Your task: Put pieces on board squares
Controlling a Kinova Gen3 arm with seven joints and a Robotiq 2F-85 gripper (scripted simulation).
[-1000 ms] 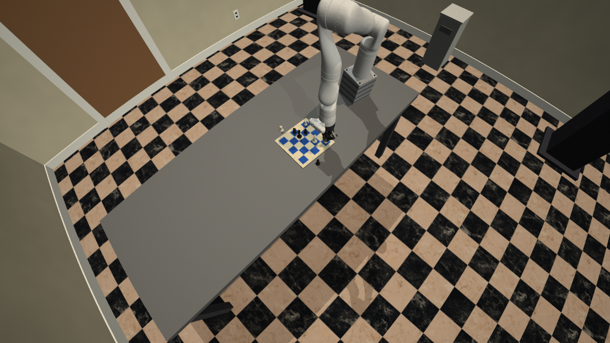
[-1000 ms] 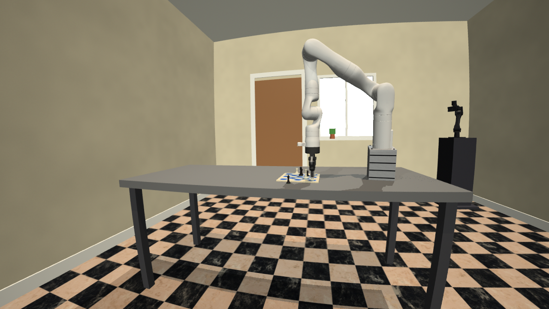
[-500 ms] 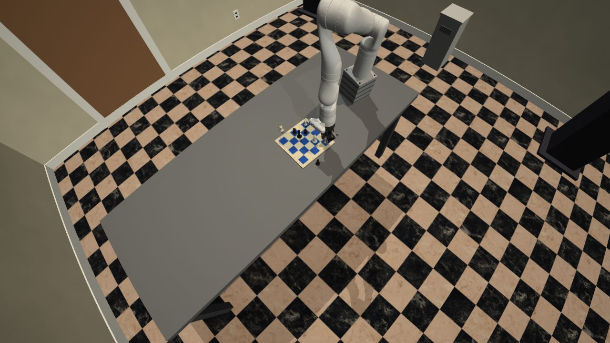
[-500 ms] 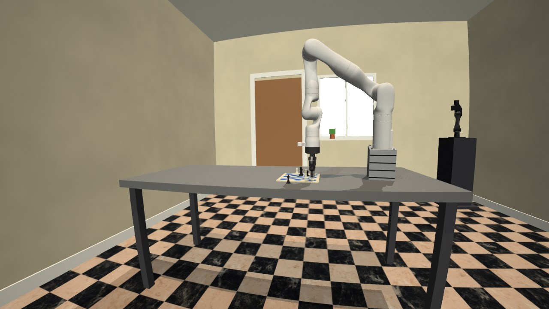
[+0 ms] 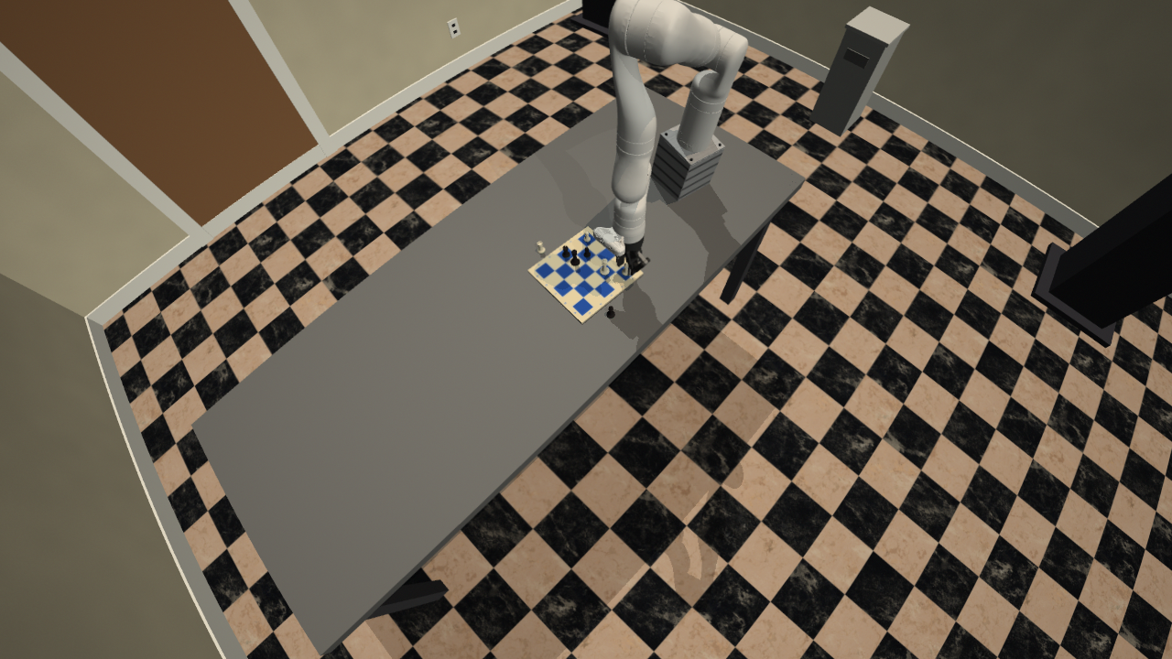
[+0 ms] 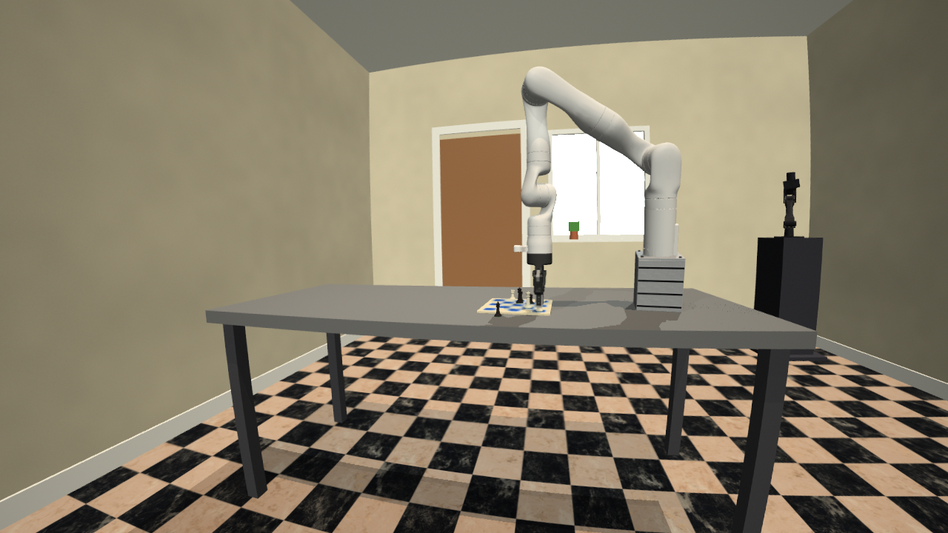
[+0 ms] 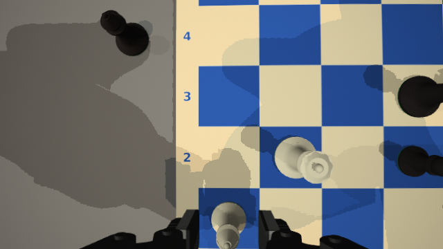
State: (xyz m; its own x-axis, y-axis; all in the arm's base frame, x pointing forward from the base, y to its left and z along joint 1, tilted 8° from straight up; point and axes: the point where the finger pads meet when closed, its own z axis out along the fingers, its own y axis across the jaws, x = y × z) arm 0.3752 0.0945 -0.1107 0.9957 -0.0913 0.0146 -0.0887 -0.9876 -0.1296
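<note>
Now: the tall white piece 30 mm ahead of my hand, 40 mm to the right of it and 10 mm below it. Round my hand: chessboard 70 mm ahead, 80 mm to the right, 40 mm below; then black pawn 30 mm ahead, 120 mm to the right, 20 mm below; then black bishop 120 mm ahead, 50 mm to the left, 20 mm below.
</note>
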